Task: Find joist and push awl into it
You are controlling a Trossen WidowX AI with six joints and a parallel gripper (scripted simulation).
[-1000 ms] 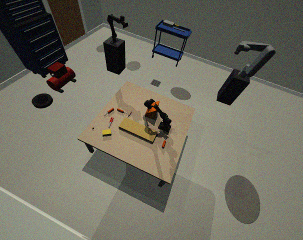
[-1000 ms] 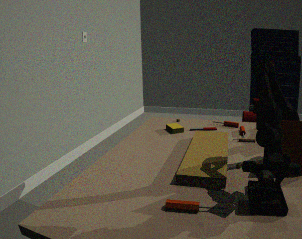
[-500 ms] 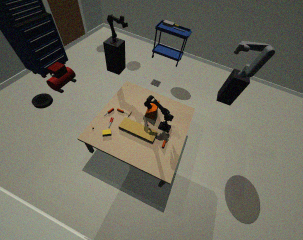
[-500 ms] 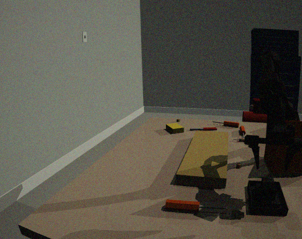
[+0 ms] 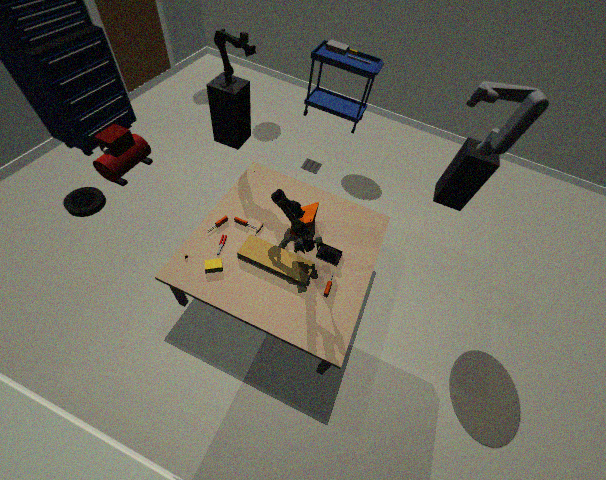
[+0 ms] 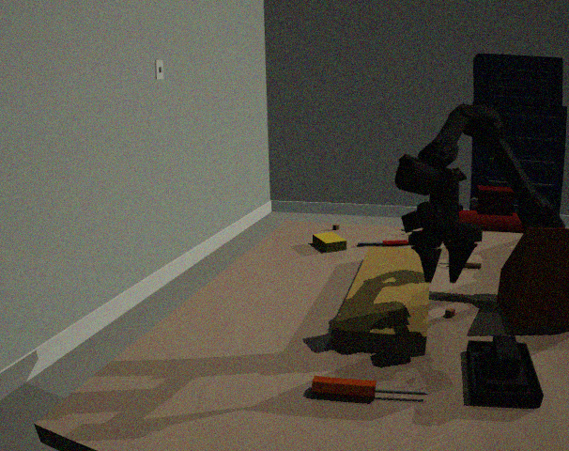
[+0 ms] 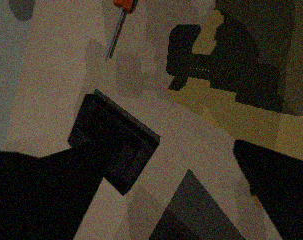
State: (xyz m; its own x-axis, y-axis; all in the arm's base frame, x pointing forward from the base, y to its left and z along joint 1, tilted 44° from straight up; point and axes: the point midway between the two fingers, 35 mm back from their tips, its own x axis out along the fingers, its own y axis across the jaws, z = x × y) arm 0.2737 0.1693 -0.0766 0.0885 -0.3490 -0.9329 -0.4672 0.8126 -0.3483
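My gripper tip is 440 mm to the left of the awl, 120 mm above it and 80 mm past it. From my gripper tip the other things lie so: black tray 120 mm to the left, 120 mm behind, 110 mm below; then yellow block 570 mm to the right, 320 mm ahead, 110 mm below; then stud finder 130 mm to the left, 120 mm behind, 80 mm below.
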